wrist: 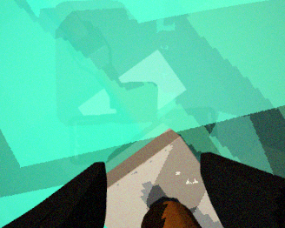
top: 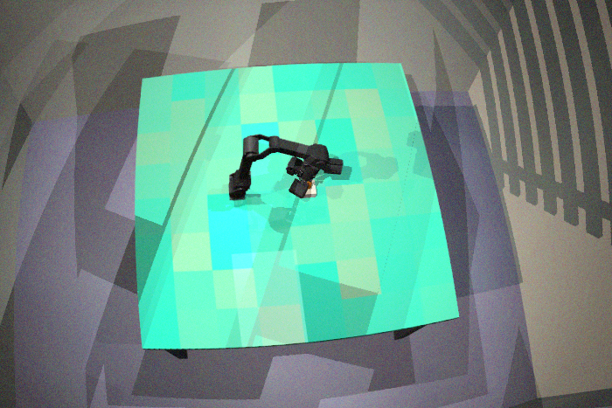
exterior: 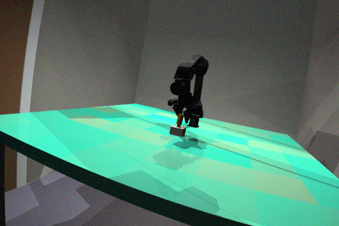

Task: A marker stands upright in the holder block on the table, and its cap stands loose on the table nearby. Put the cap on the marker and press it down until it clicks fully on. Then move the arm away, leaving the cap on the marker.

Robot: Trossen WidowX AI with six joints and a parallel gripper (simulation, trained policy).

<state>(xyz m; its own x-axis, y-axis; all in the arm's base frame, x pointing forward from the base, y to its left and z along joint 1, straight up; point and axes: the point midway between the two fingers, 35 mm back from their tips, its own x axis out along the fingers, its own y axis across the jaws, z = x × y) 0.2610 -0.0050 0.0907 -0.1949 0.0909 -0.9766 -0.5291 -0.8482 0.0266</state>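
Now: the orange-brown cap 3 cm ahead of my gripper tip, 1 cm to the right of it and 2 cm above it. From my gripper tip the other things lie so: white holder block (3 cm ahead, 1 cm to the right, 4 cm below).
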